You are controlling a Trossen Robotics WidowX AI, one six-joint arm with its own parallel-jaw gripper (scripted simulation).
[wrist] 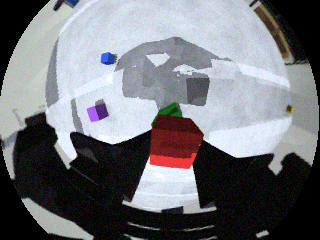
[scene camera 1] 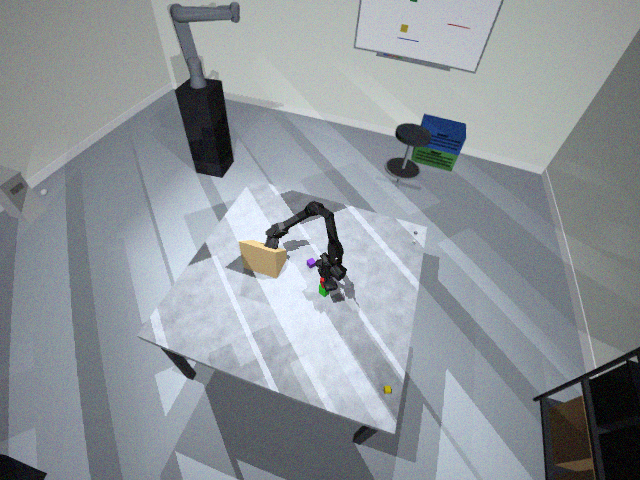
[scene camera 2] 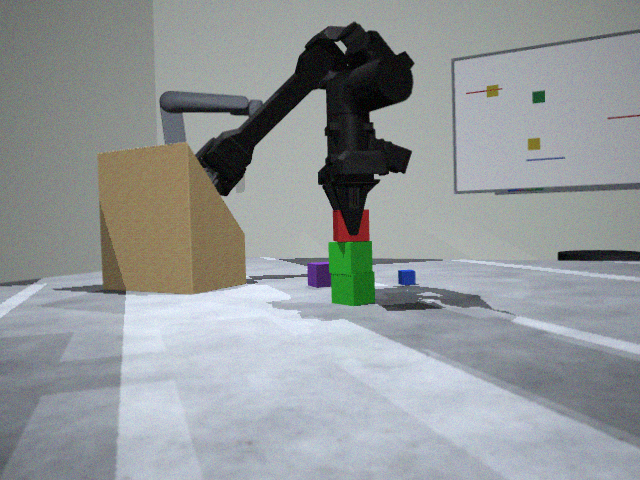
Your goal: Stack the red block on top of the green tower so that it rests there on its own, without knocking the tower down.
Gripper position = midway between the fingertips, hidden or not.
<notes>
My gripper point(scene camera 2: 350, 234) holds a red block point(scene camera 2: 340, 232).
The red block also shows in the wrist view point(wrist: 175, 140). My gripper is seen too in the wrist view point(wrist: 172, 134).
</notes>
